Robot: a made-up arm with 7 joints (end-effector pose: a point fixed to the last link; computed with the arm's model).
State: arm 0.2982 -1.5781 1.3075 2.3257 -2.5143 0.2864 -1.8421
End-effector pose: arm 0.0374 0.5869 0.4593 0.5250 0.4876 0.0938 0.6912
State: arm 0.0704 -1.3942 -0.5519 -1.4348 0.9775 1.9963 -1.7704
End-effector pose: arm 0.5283 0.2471 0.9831 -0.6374 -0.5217 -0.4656 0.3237
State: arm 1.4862 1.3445 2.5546 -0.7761 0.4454 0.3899 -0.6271
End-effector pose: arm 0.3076 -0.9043 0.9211 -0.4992 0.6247 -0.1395 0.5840
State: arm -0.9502 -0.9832 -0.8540 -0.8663 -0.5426 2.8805 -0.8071
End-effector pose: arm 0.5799 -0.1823 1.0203 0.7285 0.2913 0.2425 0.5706
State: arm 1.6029 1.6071 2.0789 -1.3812 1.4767 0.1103 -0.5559
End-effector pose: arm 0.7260 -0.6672 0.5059 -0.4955 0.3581 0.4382 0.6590
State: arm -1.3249 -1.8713 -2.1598 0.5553 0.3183 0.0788 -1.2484
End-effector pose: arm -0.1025 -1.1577 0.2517 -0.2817 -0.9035 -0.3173 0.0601
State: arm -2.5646 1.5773 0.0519 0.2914 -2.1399 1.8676 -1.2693
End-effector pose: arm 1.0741 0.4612 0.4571 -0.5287 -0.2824 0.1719 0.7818
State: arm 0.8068 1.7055 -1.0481 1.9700 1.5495 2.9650 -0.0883
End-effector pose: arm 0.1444 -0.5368 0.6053 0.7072 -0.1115 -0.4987 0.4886
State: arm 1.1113 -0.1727 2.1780 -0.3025 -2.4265 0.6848 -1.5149
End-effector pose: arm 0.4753 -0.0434 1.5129 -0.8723 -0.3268 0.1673 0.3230
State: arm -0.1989 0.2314 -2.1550 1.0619 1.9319 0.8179 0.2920
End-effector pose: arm -0.5310 -0.5571 1.1101 -0.0365 -0.6063 -0.4231 0.6723
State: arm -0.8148 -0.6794 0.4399 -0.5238 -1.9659 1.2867 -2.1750
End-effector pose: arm 0.2021 -0.2045 1.4895 0.2442 -0.8775 0.0993 0.4007
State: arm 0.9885 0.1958 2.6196 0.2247 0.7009 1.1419 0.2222
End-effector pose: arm -0.1452 -0.3002 1.5075 -0.5268 0.0871 -0.7291 0.4281
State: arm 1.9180 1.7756 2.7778 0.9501 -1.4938 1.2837 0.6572
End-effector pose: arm 0.4283 -0.7795 -0.3445 -0.2609 0.8097 0.1922 0.4892
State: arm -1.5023 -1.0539 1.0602 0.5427 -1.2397 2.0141 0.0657
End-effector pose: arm 0.2701 -0.9039 1.0262 -0.7006 0.0497 -0.3096 0.6409
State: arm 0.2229 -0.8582 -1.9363 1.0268 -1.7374 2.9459 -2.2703
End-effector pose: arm 0.8641 -0.3240 0.9452 0.1987 0.1466 -0.2354 0.9400
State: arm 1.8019 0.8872 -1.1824 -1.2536 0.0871 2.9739 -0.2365
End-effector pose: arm -0.2223 -0.6199 0.6149 -0.1823 0.2818 0.8938 0.2976
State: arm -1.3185 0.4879 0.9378 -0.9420 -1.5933 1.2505 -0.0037
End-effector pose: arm -0.5855 0.7139 0.8437 -0.3865 -0.3154 -0.8658 0.0395
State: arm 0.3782 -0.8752 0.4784 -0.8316 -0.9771 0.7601 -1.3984
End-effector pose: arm 0.4096 -0.1048 1.3727 -0.8832 0.1424 -0.1220 0.4298
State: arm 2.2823 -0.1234 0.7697 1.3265 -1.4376 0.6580 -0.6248
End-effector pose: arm -0.6108 0.0501 1.1720 0.5705 0.7992 -0.1488 0.1173
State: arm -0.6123 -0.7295 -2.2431 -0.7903 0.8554 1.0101 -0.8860
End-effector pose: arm 0.8861 -0.2820 0.9395 0.8824 -0.4439 -0.0133 0.1556
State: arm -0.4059 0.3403 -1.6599 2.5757 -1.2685 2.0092 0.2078
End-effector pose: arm -0.1076 -0.5492 0.5519 -0.3004 0.4589 -0.1728 0.8181
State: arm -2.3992 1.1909 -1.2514 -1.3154 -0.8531 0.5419 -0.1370
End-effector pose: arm 0.8357 -0.0048 0.4601 0.1644 0.1187 0.3466 0.9158
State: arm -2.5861 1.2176 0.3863 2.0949 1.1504 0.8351 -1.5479
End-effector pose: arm 0.1083 -0.1500 0.9071 -0.5143 0.6627 -0.2820 0.4657
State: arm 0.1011 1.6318 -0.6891 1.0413 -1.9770 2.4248 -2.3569
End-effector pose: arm -0.8730 -0.2265 0.8150 0.1683 -0.7878 0.3489 0.4789
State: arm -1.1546 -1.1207 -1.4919 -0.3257 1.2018 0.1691 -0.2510
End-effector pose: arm 0.5349 -0.9628 0.8215 -0.3231 0.6334 0.0129 0.7030
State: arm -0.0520 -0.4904 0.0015 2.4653 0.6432 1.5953 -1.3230
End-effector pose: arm 0.4570 -0.0953 0.2545 -0.4570 0.4328 0.5941 0.5009
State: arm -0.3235 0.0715 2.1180 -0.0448 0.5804 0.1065 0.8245
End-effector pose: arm -0.1557 -0.0305 1.5727 0.0844 -0.1836 0.9519 0.2302
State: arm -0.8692 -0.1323 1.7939 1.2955 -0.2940 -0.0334 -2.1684
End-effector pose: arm 0.4029 0.4145 1.1593 0.6945 0.1586 -0.5586 0.4248
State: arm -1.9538 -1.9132 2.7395 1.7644 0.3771 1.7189 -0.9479
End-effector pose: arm -0.0740 -0.6965 0.7864 -0.0910 -0.6294 -0.1308 0.7606
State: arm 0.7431 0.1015 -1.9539 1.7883 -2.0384 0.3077 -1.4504
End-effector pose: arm 0.4455 -0.6803 0.9010 0.0654 -0.8208 -0.4890 0.2878
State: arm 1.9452 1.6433 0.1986 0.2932 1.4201 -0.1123 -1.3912
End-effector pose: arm 0.3296 -1.0851 0.5176 0.0494 0.9388 0.3320 0.0778
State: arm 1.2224 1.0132 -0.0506 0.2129 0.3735 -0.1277 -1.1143
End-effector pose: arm -0.2332 -0.8282 1.1361 -0.6143 -0.6961 0.1634 0.3337
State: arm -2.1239 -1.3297 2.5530 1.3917 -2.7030 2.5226 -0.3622
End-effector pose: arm -0.2067 -0.3991 1.1433 0.9271 0.1536 0.3131 0.1376
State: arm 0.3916 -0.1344 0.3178 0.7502 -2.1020 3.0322 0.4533
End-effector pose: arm 0.2428 0.3613 1.3090 0.6764 0.6773 -0.2341 0.1699
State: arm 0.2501 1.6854 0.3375 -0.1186 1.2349 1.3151 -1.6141
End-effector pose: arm -1.0682 -0.3326 0.2030 0.1058 0.8218 0.5466 0.1212
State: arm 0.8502 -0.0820 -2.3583 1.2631 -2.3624 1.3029 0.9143
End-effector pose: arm 0.4163 -0.6021 1.1762 -0.6307 0.6912 -0.3196 0.1493
